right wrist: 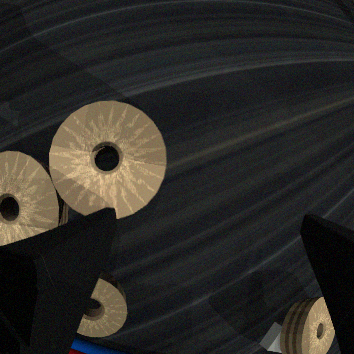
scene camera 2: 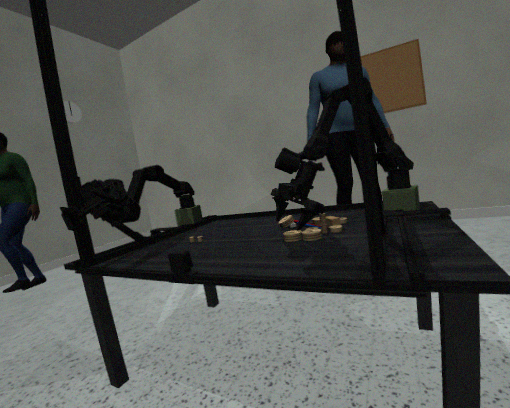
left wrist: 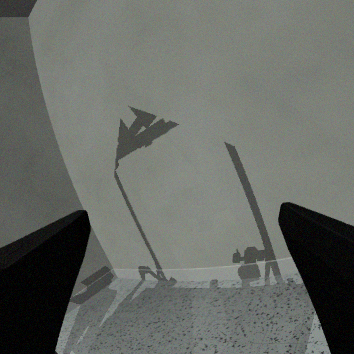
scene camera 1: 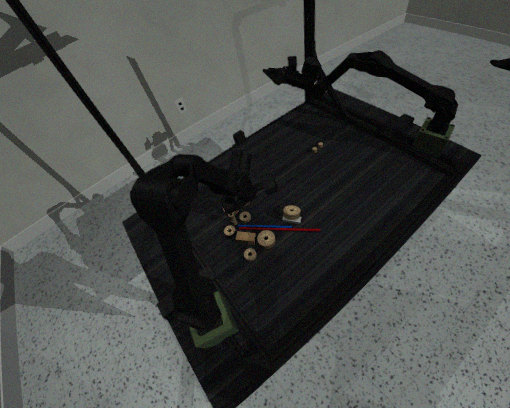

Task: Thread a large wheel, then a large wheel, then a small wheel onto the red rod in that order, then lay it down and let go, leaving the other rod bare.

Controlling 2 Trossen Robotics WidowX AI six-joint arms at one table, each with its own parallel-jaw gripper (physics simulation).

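Seen in the pictures: left gripper, fingertip midpoint: (scene camera 2: 76, 199) (left wrist: 185, 217) (scene camera 1: 265, 69); right gripper, fingertip midpoint: (right wrist: 213, 222) (scene camera 2: 286, 225) (scene camera 1: 256, 197); left arm's base at its link origin: (scene camera 2: 187, 207) (scene camera 1: 437, 127); right arm's base at its link origin: (scene camera 2: 399, 188) (scene camera 1: 207, 317).
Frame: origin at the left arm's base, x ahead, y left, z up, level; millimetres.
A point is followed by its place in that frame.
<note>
The red rod (scene camera 1: 307, 230) {y -192, x 577, z -94 mm} (right wrist: 75, 351) {y -375, x 687, z -94 mm} and blue rod (scene camera 1: 265, 226) {y -314, x 643, z -94 mm} (right wrist: 95, 346) {y -372, x 673, z -95 mm} lie side by side, bare along their visible lengths. Two large wheels lie flat: one (right wrist: 135, 165) {y -444, x 590, z -81 mm} (scene camera 2: 292, 236) {y -483, x 602, z -86 mm}, touching or nearly touching another (right wrist: 37, 192) {y -460, x 636, z -81 mm} (scene camera 2: 311, 235) {y -491, x 657, z -87 mm}; the right arm hides them in scene camera 1. A third large wheel (scene camera 1: 271, 241) {y -259, x 680, z -80 mm} lies by the rods; a fourth (scene camera 1: 286, 215) {y -271, x 581, z -67 mm} (right wrist: 311, 320) {y -290, x 555, z -73 mm} is tilted on a pale block. Small wheels (scene camera 1: 248, 219) {y -379, x 655, z -92 mm} (scene camera 1: 226, 233) {y -404, x 741, z -88 mm} (scene camera 1: 253, 256) {y -276, x 750, z -88 mm} lie around. My right gripper (right wrist: 213, 222) {y -404, x 577, z -69 mm} (scene camera 2: 291, 224) {y -404, x 577, z -69 mm} is open above the table, empty. My left gripper (left wrist: 185, 217) {y -708, x 100, z 116 mm} is open, empty, raised at the far side.
A wooden block (scene camera 1: 245, 237) {y -332, x 719, z -72 mm} and an upright peg (scene camera 1: 233, 218) {y -406, x 693, z -58 mm} (scene camera 2: 324, 224) {y -422, x 694, z -74 mm} stand among the small wheels. Two tiny wooden pieces (scene camera 1: 314, 149) {y -367, x 250, z -84 mm} (scene camera 1: 320, 144) {y -361, x 212, z -84 mm} lie farther back. A dark post (scene camera 2: 367, 165) {y -782, x 778, z 89 mm} rises at the table edge in front of the right arm in scene camera 2.
</note>
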